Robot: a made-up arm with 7 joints. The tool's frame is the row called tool.
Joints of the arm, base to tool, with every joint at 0 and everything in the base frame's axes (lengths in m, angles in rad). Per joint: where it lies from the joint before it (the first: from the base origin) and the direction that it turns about. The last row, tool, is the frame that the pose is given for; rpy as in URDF.
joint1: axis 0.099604 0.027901 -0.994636 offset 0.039 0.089 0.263
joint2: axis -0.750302 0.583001 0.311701 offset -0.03 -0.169 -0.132
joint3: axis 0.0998 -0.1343 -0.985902 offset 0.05 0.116 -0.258
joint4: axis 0 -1 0 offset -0.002 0.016 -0.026
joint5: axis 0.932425 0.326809 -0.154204 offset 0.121 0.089 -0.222
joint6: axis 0 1 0 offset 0.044 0.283 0.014
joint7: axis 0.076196 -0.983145 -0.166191 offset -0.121 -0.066 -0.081
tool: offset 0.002 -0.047 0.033 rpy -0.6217 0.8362 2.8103
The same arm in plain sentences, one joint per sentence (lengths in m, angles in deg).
The arm has seven revolute joints in a row. What follows holds with every joint at zero, and every direction is one of the base frame's. The first joint sits 0.039 m along +x and 0.089 m along +y and 0.263 m along +z from the base frame's origin and turns about the direction (0.099604, 0.027901, -0.994636). The second joint sits 0.03 m along -x and 0.169 m along -y and 0.132 m along -z from the first joint and turns about the direction (-0.750302, 0.583001, 0.311701). The third joint sits 0.05 m along +x and 0.116 m along +y and 0.258 m along -z from the second joint and turns about the direction (0.0998, -0.1343, -0.985902). The fourth joint sits 0.002 m along -x and 0.016 m along +y and 0.026 m along -z from the third joint and turns about -y. The fifth joint sits 0.121 m along +x and 0.089 m along +y and 0.222 m along -z from the fourth joint and turns about the direction (0.932425, 0.326809, -0.154204). The sixth joint sits 0.044 m along +x and 0.283 m along +y and 0.014 m along +z from the fifth joint and turns about +y. The seventh joint sits 0.121 m along -x and 0.066 m along -y and 0.081 m along -z from the sixth joint and turns about the direction (0.076203, -0.983142, -0.166207). The tool frame, which is the frame that the pose is given for, sits 0.002 m along +x and 0.047 m along -y and 0.033 m along +z from the seventh joint; its axes are the base frame's turned by roll -35.62, pitch 47.91 and yaw 161.02 deg (as in URDF: about the fixed x, then y, then z).
